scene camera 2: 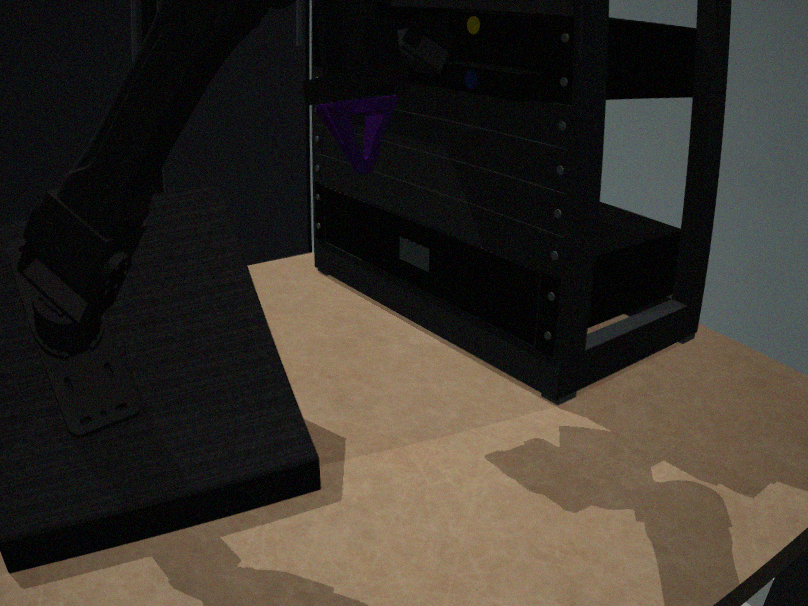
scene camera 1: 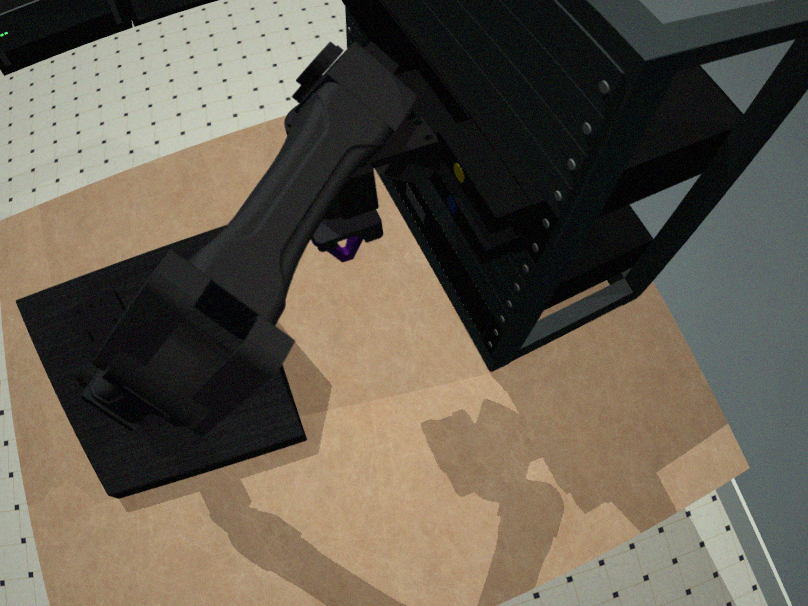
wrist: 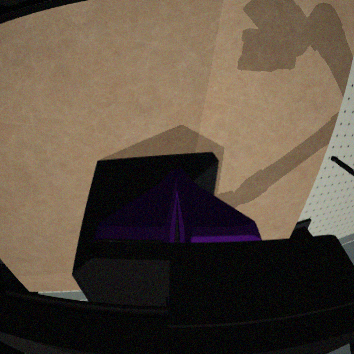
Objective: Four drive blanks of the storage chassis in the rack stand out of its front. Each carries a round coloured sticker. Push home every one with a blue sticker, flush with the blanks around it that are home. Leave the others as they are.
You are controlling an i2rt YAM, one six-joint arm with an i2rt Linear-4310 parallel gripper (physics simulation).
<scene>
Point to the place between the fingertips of the gripper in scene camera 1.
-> At 347, 259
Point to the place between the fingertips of the gripper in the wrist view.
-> At 176, 176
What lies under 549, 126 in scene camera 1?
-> A rack.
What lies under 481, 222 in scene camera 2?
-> A rack.
</scene>
